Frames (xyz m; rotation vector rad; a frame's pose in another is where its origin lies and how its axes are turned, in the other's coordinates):
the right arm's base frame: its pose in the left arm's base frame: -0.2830 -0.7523 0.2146 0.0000 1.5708 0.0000
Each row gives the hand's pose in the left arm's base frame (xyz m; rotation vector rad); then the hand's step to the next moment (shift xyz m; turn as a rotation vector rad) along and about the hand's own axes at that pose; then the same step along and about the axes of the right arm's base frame.
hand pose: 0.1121 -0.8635 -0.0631 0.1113 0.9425 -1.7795
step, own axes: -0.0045 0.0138 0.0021 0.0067 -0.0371 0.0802
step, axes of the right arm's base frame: 0.0038 0.0004 0.0142 -0.0715 -0.0520 -0.0055
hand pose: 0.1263 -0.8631 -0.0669 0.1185 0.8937 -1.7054
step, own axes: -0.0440 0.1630 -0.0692 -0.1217 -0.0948 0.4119
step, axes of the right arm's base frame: 0.1073 0.0671 0.1315 -0.3991 -0.1497 0.1084
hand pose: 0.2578 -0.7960 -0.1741 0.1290 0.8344 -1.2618
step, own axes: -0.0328 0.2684 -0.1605 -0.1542 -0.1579 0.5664
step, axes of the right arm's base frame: 0.1867 0.1998 0.1553 -0.5503 -0.2255 0.1258
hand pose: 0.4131 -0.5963 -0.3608 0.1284 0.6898 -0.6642
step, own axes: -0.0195 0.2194 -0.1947 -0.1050 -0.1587 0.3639
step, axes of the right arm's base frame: 0.1606 0.2457 0.0152 -0.3632 -0.1869 0.0427
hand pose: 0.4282 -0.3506 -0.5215 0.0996 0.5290 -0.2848
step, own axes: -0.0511 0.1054 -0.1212 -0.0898 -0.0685 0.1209
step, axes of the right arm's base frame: 0.0759 0.1333 -0.0698 -0.1484 -0.0639 -0.0357
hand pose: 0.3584 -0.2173 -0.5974 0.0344 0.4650 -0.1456
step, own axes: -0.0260 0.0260 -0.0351 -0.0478 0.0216 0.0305
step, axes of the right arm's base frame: 0.0197 0.0315 -0.0347 -0.0487 0.0257 -0.0255
